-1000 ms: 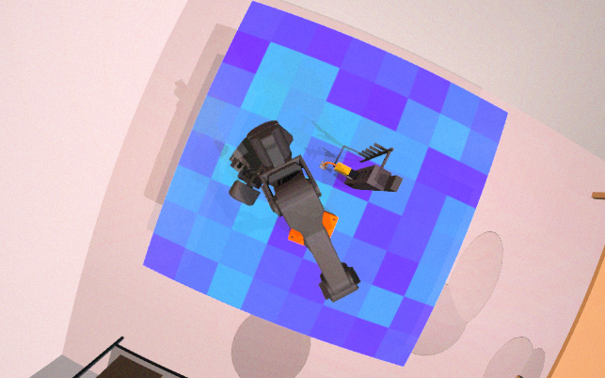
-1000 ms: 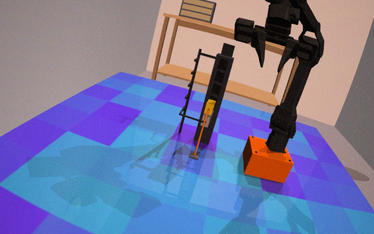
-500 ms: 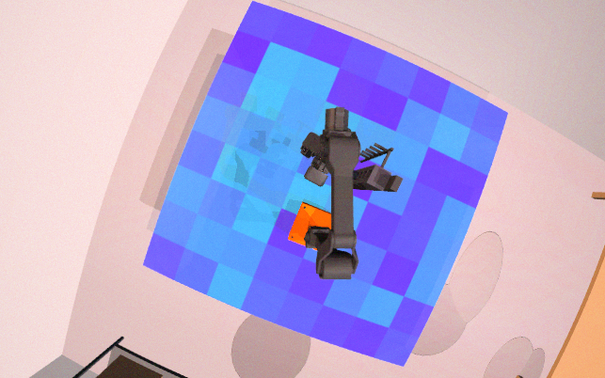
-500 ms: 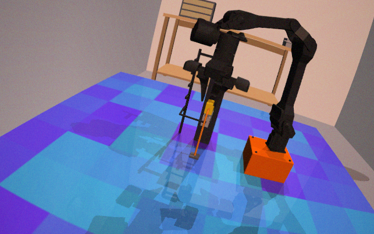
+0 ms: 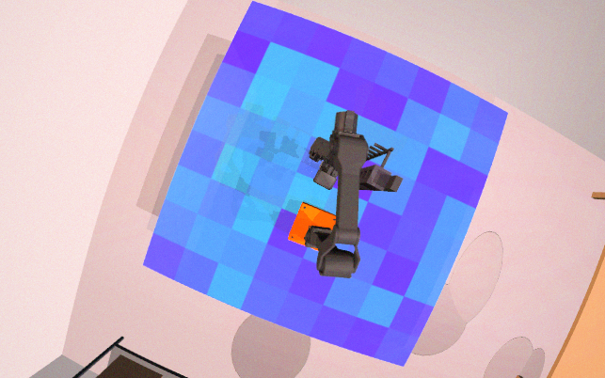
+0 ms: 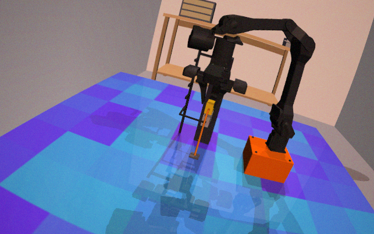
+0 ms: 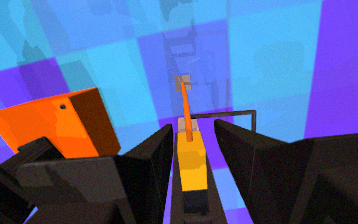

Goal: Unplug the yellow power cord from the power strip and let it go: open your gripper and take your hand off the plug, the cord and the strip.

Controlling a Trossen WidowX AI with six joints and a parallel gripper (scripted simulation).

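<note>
Right now my gripper tip is 2 cm past the yellow plug, 6 cm to the left of it and 1 cm above it.
</note>
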